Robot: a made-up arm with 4 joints.
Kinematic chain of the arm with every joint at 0, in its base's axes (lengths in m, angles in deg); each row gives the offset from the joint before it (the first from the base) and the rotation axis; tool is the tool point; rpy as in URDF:
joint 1: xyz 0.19 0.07 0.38 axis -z
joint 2: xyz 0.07 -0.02 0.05 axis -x
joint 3: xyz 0 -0.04 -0.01 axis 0.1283 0.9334 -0.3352
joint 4: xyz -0.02 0.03 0 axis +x
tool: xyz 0.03 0.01 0.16 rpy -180 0 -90
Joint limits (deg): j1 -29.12..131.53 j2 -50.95..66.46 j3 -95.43..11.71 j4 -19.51..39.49
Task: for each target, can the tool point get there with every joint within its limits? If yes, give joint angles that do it. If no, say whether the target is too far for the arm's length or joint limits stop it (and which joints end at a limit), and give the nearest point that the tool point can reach.
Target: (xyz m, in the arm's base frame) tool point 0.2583 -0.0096 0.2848
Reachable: no: joint limits stop it (at a limit: joint 1, joint 2, joint 3, joint 4) | nearest point 0.2094 -0.0563 0.3587 | short by 0.100 m
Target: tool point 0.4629 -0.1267 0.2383
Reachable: no: too far | nearest point 0.3550 -0.0489 0.4175 | short by 0.223 m
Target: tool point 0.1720 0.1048 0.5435
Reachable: yes | joints 74.20 36.62 -54.12 21.09
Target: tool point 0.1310 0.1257 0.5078
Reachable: yes | joints 87.97 -38.48 -53.19 -8.34
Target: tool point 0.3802 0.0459 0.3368
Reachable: no: joint limits stop it (at a limit: joint 2, joint 3, joint 4) | nearest point 0.3560 0.0490 0.4405 | short by 0.107 m
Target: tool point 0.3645 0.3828 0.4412
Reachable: no: too far | nearest point 0.2715 0.2161 0.4405 | short by 0.191 m
